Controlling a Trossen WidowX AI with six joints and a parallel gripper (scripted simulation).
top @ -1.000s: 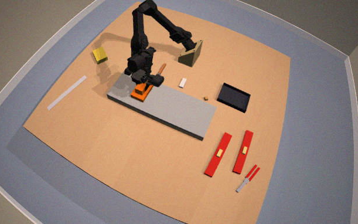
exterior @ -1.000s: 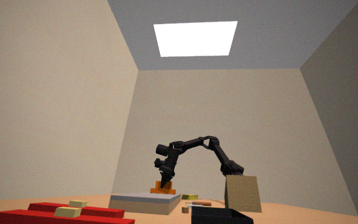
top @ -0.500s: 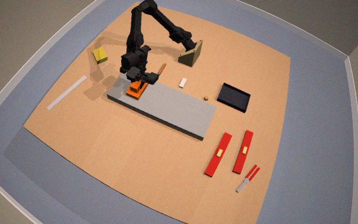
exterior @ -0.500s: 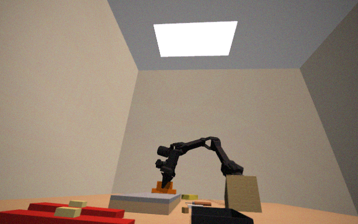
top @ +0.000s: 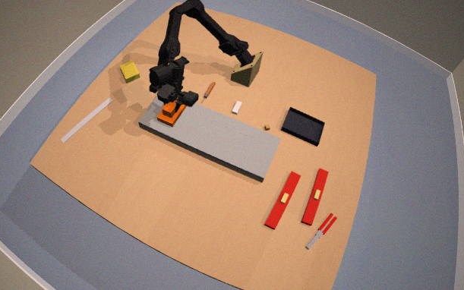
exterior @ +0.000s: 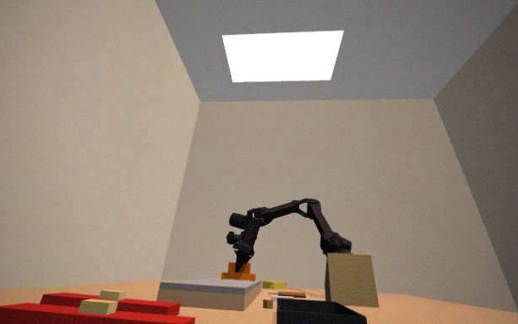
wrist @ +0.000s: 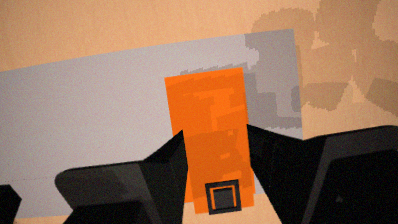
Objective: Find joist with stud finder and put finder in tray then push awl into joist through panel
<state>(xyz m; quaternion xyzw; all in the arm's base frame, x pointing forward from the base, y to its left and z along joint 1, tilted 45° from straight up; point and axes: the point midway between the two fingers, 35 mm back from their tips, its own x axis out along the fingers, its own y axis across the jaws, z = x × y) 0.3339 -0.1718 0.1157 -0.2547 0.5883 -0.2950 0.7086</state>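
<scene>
The square indicator is 4 cm behind my gripper tip and 3 cm above it. Round my gripper tip: white block: 14 cm behind, 22 cm to the left, 6 cm below; orange stud finder: 2 cm behind, 2 cm above; awl: 16 cm behind, 9 cm to the left, 6 cm below.
</scene>
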